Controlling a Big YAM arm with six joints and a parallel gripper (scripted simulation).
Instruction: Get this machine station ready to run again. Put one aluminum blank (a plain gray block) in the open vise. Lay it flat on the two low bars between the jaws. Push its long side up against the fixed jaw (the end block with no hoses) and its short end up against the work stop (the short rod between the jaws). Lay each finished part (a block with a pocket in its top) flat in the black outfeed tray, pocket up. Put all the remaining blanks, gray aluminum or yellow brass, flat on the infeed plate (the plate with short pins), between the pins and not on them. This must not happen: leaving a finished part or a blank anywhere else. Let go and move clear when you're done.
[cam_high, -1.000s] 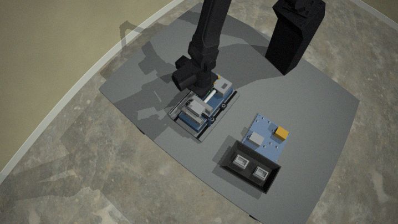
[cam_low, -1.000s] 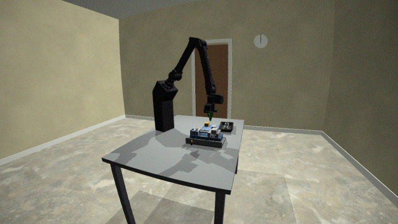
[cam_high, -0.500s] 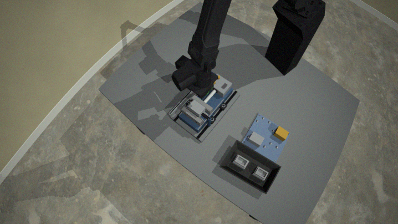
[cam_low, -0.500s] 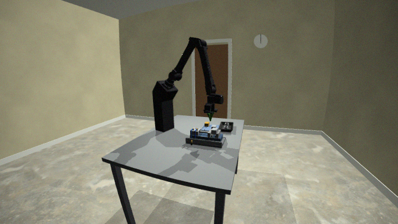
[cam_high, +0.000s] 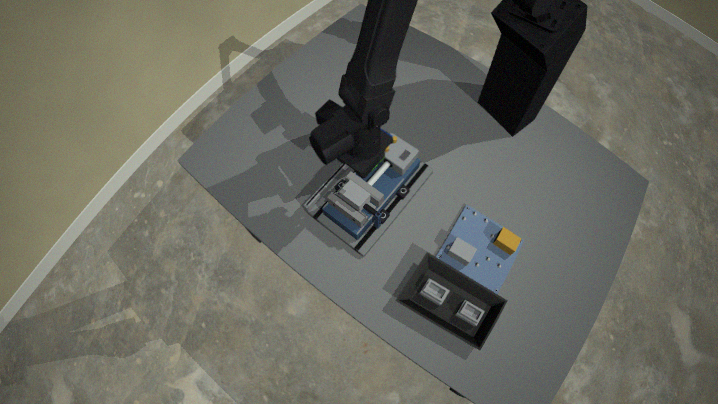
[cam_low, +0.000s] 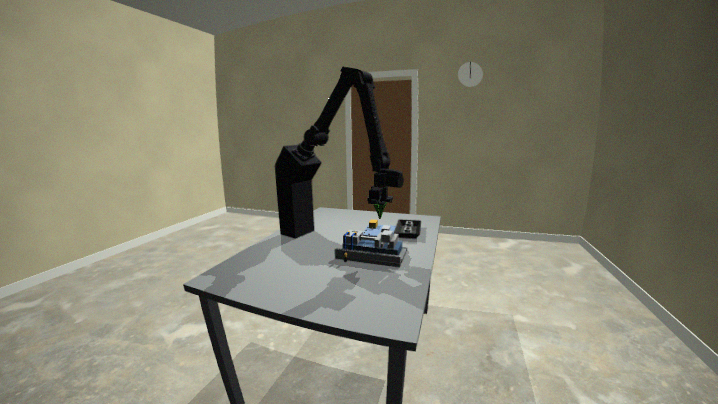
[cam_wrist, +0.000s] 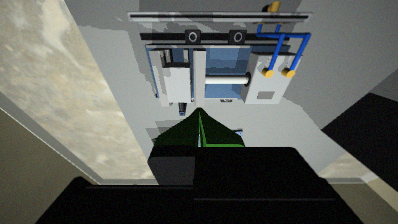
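The moving jaw is 110 mm below my hand. From my hand the other things lie so: blue infeed plate (60 mm behind, 320 mm to the left, 180 mm below); then fixed jaw (70 mm ahead, 10 mm to the right, 110 mm below); then white rod (50 mm behind, 110 mm below).
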